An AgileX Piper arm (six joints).
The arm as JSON. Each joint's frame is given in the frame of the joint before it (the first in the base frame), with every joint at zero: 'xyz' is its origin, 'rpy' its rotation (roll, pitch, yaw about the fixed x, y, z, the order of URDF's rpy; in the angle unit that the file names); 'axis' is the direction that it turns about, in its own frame. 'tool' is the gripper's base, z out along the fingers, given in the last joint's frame.
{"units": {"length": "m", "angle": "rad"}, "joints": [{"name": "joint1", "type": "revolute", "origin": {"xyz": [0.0, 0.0, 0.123], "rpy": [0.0, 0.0, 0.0]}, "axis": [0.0, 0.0, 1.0]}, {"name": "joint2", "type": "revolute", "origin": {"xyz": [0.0, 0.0, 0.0], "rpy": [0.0, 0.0, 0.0]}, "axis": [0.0, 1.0, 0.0]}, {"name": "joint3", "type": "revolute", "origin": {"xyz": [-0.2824, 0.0, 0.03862], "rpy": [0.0, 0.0, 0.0]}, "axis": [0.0, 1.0, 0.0]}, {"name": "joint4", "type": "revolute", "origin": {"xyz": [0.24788, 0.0, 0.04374], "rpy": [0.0, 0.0, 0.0]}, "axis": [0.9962, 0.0, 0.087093]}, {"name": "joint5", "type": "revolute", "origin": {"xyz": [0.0, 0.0, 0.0], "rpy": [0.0, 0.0, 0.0]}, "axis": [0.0, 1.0, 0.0]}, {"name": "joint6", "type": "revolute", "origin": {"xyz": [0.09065, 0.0, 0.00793], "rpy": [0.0, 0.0, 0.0]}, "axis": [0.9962, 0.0, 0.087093]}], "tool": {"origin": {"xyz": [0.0, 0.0, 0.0], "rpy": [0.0, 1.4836, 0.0]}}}
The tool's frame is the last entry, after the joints.
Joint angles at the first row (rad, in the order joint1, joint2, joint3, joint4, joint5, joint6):
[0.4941, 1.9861, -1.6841, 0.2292, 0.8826, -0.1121]
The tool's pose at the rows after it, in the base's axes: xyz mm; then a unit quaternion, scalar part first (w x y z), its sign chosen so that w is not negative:
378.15, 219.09, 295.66, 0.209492, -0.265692, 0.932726, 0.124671
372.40, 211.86, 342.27, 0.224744, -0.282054, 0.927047, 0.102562
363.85, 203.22, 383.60, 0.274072, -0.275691, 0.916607, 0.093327
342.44, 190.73, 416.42, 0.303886, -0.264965, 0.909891, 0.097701
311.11, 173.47, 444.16, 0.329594, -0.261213, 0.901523, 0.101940
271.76, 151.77, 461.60, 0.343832, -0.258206, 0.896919, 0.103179
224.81, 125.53, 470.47, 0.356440, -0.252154, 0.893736, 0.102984
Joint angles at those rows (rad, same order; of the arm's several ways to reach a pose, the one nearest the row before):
[0.4941, 1.9660, -1.8195, 0.1728, 1.0469, -0.1120]
[0.4941, 1.9455, -1.9729, 0.1171, 1.1995, -0.1120]
[0.4941, 1.9034, -2.0606, 0.0740, 1.2323, -0.0938]
[0.4941, 1.8192, -2.0602, 0.0638, 1.2522, -0.0723]
[0.4941, 1.6961, -1.9966, 0.0598, 1.2564, -0.0676]
[0.4941, 1.5428, -1.8776, 0.0547, 1.2604, -0.0632]
[0.4941, 1.3605, -1.7247, 0.0449, 1.2632, -0.0524]

